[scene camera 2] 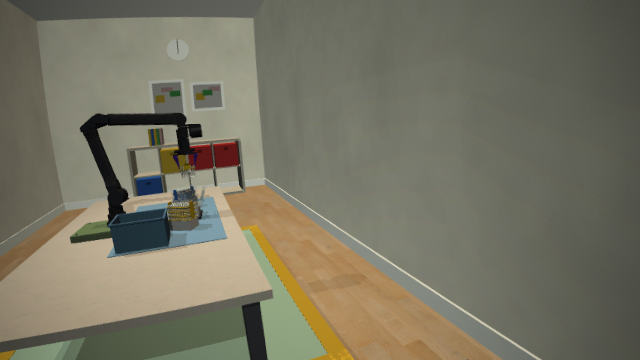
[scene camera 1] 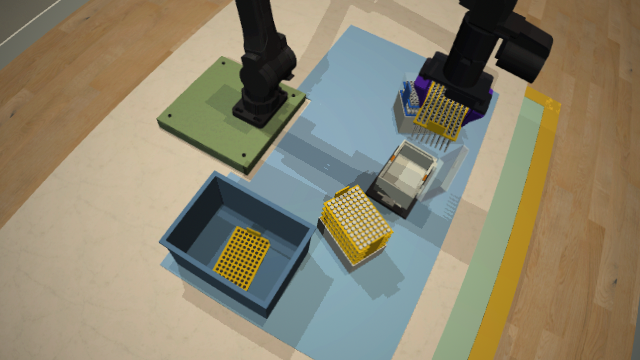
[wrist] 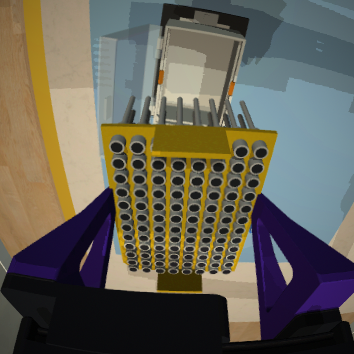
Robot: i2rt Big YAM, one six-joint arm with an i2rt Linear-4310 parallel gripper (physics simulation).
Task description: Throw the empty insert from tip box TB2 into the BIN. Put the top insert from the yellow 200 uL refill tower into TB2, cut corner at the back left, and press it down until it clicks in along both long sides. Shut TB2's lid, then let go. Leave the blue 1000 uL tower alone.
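Observation:
My gripper (scene camera 1: 442,107) (scene camera 2: 186,164) (wrist: 184,197) is shut on a yellow insert (scene camera 1: 440,112) (wrist: 185,185) full of grey tips and holds it by its two long sides, high above the mat. Tip box TB2 (scene camera 1: 407,172) (wrist: 197,70) stands open and without an insert, its clear lid (scene camera 1: 452,167) (wrist: 130,75) swung out to one side. In the wrist view the box lies just beyond the insert's far edge. The yellow refill tower (scene camera 1: 357,222) (scene camera 2: 182,212) stands beside TB2. An empty yellow insert (scene camera 1: 243,257) lies in the dark blue bin (scene camera 1: 295,265) (scene camera 2: 140,235).
The blue tower (scene camera 1: 411,102) (scene camera 2: 184,194) stands behind TB2, partly hidden by the gripper and held insert in scene camera 1. The arm's base stands on a green board (scene camera 1: 200,112) (scene camera 2: 90,231) beside the blue mat (scene camera 1: 360,310).

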